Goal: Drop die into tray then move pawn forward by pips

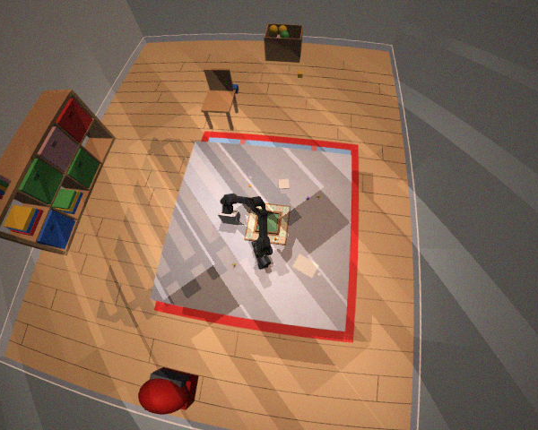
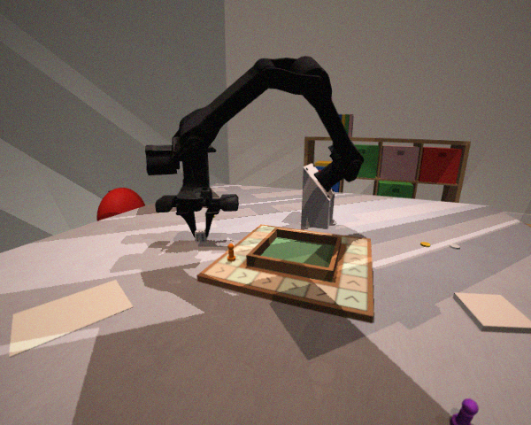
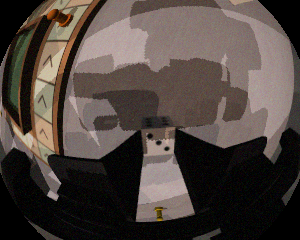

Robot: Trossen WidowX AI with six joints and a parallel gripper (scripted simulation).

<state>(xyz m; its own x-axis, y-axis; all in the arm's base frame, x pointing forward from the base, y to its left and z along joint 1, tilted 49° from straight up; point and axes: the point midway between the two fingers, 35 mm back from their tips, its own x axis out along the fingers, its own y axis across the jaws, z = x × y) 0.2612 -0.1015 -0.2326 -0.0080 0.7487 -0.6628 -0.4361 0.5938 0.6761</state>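
Right now the orange pawn is 13 cm to the left of my gripper tip, 8 cm ahead of it and 2 cm above it. Round my gripper tip: grey die: right at my gripper tip; then green tray: 25 cm to the left, 1 cm ahead; then purple pawn: 47 cm to the left, 27 cm ahead, 1 cm above.
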